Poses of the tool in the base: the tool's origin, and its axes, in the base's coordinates. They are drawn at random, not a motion.
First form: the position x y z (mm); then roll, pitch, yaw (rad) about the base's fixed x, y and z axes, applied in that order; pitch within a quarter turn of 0, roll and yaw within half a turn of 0.
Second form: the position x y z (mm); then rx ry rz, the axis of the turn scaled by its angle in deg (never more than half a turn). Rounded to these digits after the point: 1 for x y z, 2 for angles.
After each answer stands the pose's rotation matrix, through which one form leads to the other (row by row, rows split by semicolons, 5 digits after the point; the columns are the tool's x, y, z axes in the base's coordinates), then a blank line. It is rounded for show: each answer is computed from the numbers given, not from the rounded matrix.
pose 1, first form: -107.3 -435.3 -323.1 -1.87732 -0.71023 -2.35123
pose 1, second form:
-107.3 -435.3 -323.1 84.12 -108.30 108.35
-0.53347 -0.65179 0.53906; -0.53879 -0.22942 -0.81060; 0.65201 -0.72287 -0.22879

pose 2, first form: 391.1 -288.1 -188.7 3.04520 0.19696 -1.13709
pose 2, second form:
391.1 -288.1 -188.7 -150.04 94.86 19.39
0.41211 -0.89529 -0.16919; -0.88987 -0.43538 0.13630; -0.19569 0.09438 -0.97611

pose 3, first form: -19.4 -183.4 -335.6 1.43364 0.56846 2.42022
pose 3, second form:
-19.4 -183.4 -335.6 3.54 95.11 87.59
-0.63281 -0.49074 0.59894; 0.55655 0.24952 0.79246; -0.53833 0.83482 0.11522

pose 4, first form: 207.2 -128.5 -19.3 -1.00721 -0.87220 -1.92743
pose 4, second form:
207.2 -128.5 -19.3 -84.78 22.71 -117.71
-0.22454 0.27461 0.93497; -0.60268 -0.79310 0.08821; 0.76575 -0.54368 0.34358

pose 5, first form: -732.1 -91.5 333.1 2.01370 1.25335 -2.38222
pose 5, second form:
-732.1 -91.5 333.1 -82.87 79.03 89.10
-0.22639 -0.91760 -0.32674; -0.21490 -0.28013 0.93560; -0.95004 0.28202 -0.13377

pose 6, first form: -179.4 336.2 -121.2 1.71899 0.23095 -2.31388
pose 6, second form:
-179.4 336.2 -121.2 60.11 -106.60 -101.76
-0.65860 -0.26190 -0.70545; -0.71683 -0.06682 0.69403; -0.22890 0.96278 -0.14373

